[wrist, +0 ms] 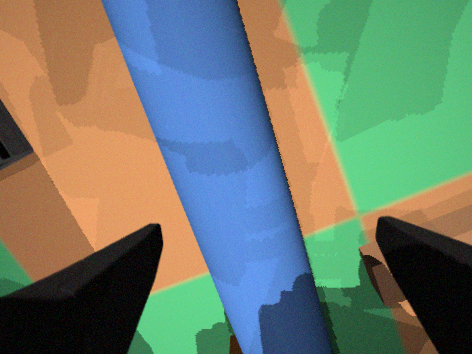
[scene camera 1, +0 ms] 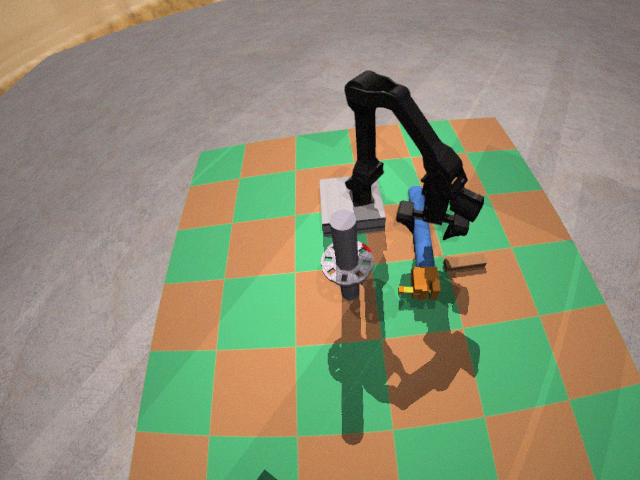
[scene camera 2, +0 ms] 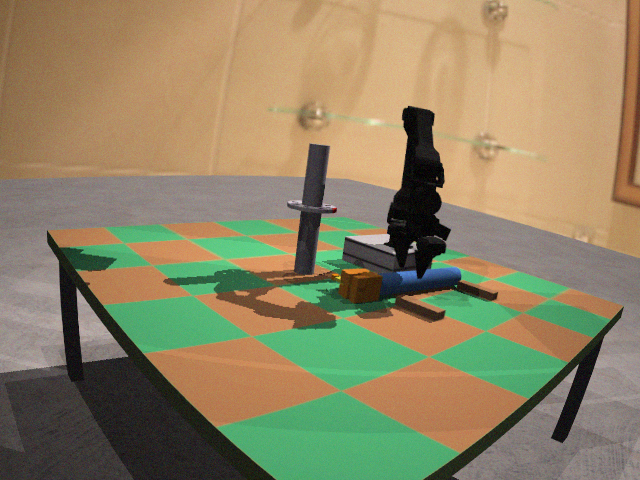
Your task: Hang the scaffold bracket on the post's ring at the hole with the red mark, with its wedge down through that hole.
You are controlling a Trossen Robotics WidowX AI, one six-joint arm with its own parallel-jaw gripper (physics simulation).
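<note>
There's a scaffold bracket in the pictures, and a grey post. You can see the gripper as well, and it's also there in scene camera 1 and in the wrist view.
</note>
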